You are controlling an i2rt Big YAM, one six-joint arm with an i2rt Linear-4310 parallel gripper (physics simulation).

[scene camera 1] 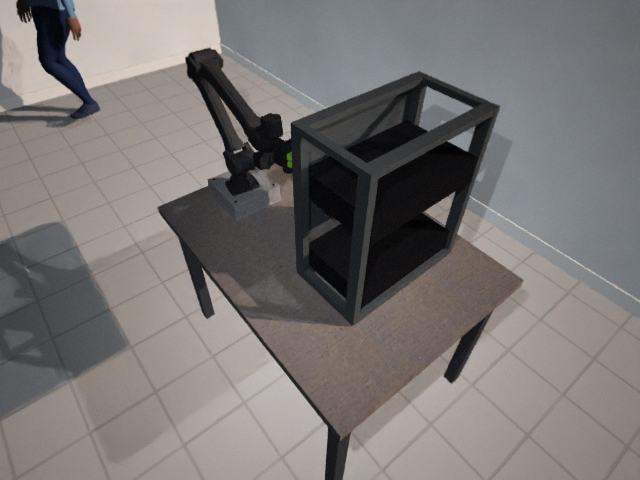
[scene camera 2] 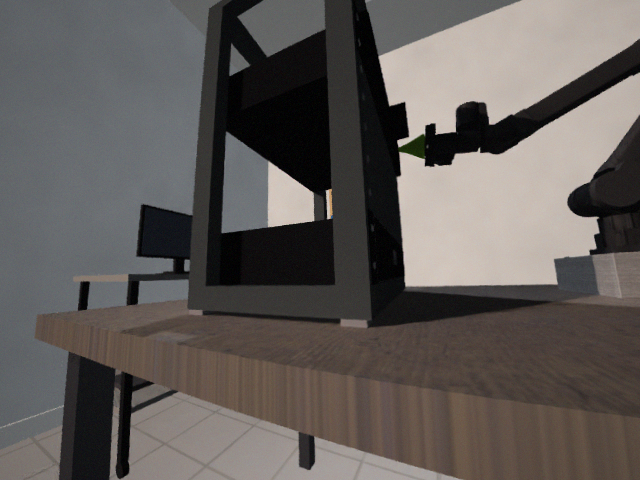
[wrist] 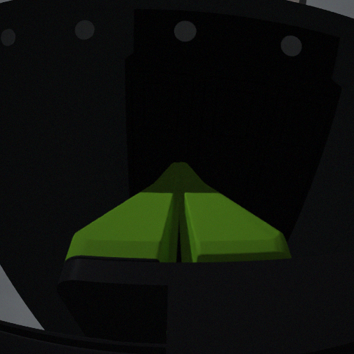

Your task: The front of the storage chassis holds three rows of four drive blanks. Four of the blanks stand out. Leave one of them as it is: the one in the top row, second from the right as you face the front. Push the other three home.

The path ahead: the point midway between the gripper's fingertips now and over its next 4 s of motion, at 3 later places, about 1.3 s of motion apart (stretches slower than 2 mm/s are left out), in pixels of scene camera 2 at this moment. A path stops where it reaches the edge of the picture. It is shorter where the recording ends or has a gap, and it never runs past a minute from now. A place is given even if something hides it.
My gripper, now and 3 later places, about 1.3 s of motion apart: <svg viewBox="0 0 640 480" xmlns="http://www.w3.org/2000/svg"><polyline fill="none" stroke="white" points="398,149 405,143 411,141 415,125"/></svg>
